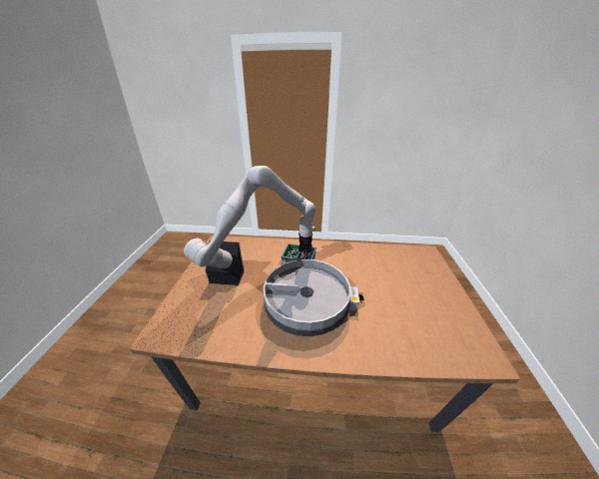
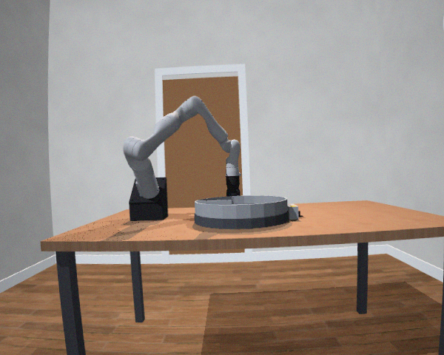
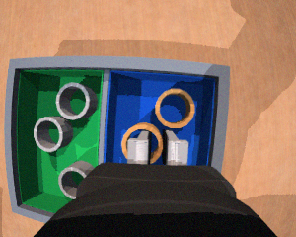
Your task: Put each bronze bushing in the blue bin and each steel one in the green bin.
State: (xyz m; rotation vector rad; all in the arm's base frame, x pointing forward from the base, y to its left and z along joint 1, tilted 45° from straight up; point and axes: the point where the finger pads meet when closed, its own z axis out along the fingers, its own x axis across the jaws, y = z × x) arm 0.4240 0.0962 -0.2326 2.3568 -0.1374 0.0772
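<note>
Right now the blue bin is 40 mm behind my hand and 10 mm below it. The rest, counted from my hand: grey turntable: 340 mm to the right, 30 mm ahead, 20 mm above.
</note>
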